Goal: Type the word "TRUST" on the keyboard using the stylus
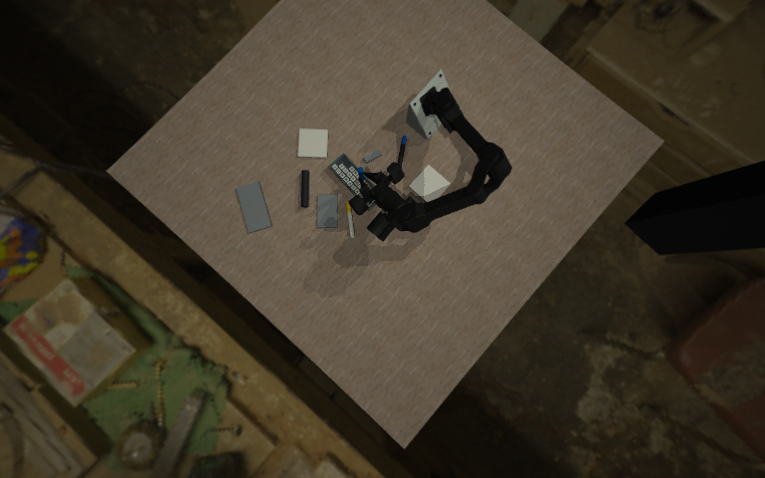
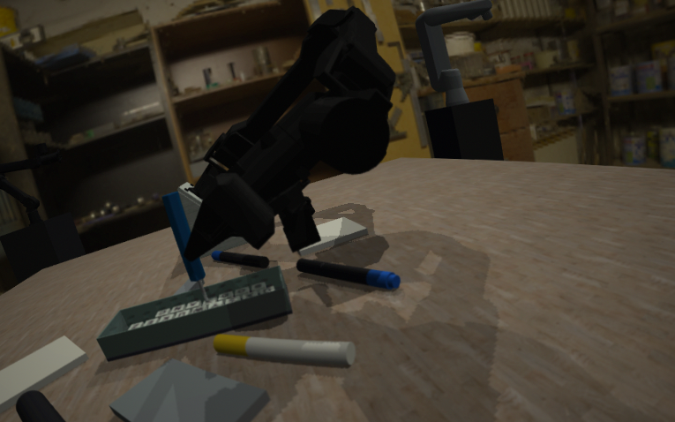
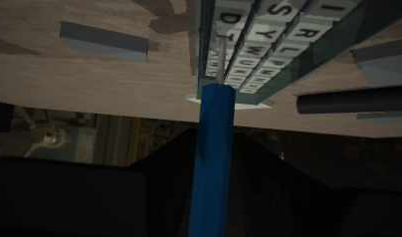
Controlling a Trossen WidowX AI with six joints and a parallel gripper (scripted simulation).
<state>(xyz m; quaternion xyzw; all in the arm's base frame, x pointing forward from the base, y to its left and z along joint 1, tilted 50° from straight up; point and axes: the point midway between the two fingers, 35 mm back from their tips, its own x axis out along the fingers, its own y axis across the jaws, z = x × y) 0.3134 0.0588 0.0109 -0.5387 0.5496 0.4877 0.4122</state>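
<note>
Now: gripper tip 11 cm short of the yellow-capped marker, 6 cm to the right of it and 6 cm above it. Round my gripper tip: blue stylus: 1 cm below.
</note>
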